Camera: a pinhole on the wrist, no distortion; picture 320 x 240 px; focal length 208.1 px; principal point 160.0 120.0 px. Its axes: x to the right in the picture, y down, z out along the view. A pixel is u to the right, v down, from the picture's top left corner.
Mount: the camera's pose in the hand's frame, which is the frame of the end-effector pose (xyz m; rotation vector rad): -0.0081 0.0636 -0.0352 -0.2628 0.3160 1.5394
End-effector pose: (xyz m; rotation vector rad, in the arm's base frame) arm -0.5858 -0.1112 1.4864 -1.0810 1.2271 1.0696
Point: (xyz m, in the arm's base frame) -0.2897 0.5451 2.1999
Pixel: outside the picture
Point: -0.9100 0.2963 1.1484
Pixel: outside the picture
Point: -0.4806 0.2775 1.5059
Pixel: 17 124
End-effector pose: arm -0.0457 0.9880 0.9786 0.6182 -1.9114 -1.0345
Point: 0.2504 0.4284 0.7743
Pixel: behind the camera
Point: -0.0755 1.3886 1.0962
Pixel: outside the picture
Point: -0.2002 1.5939 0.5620
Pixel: outside the picture
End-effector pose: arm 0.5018 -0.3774 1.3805 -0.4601 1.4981 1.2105
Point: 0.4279 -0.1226 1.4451
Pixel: 190 83
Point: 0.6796 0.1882 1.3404
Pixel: 82 67
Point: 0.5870 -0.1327 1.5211
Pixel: 99 175
